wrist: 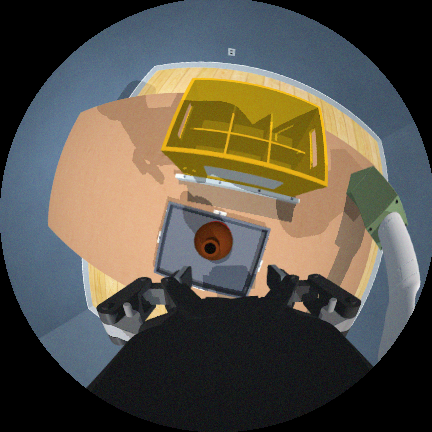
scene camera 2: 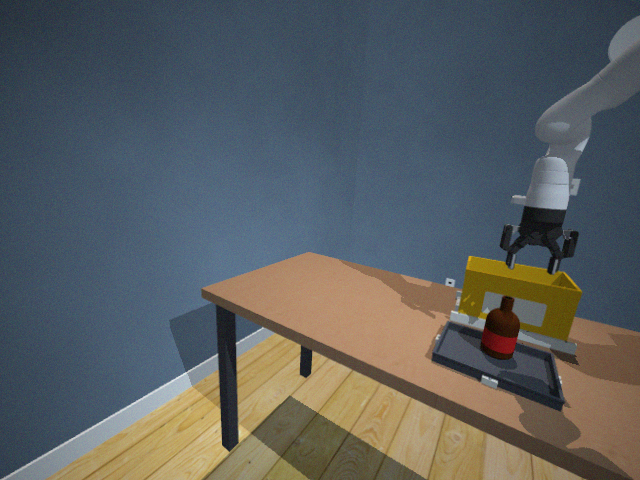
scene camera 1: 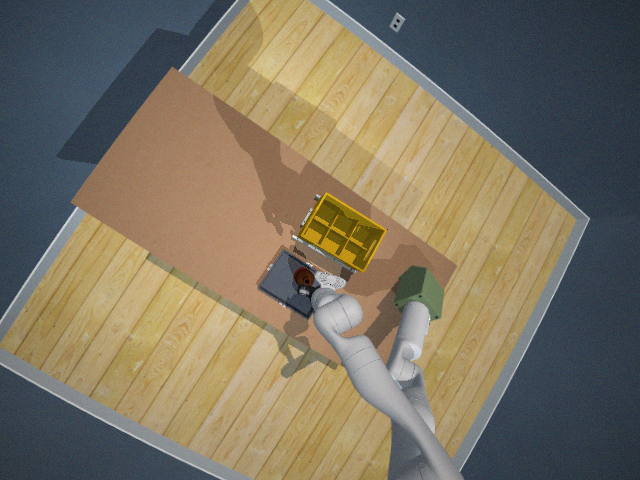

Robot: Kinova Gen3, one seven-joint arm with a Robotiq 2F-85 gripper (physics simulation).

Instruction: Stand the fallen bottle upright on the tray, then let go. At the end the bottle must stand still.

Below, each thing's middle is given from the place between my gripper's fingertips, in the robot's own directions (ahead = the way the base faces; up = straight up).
Right now the bottle (scene camera 2: 501, 329) is 16 cm below my hand and 3 cm ahead of it. From my hand the other things lie so: pale rail (scene camera 2: 568, 347): 22 cm below, 13 cm to the right, 3 cm ahead; dark grey tray (scene camera 1: 279, 283): 23 cm below, 4 cm to the left, 3 cm ahead; yellow divided bin (scene camera 1: 333, 227): 22 cm to the right, 15 cm below, 6 cm ahead.
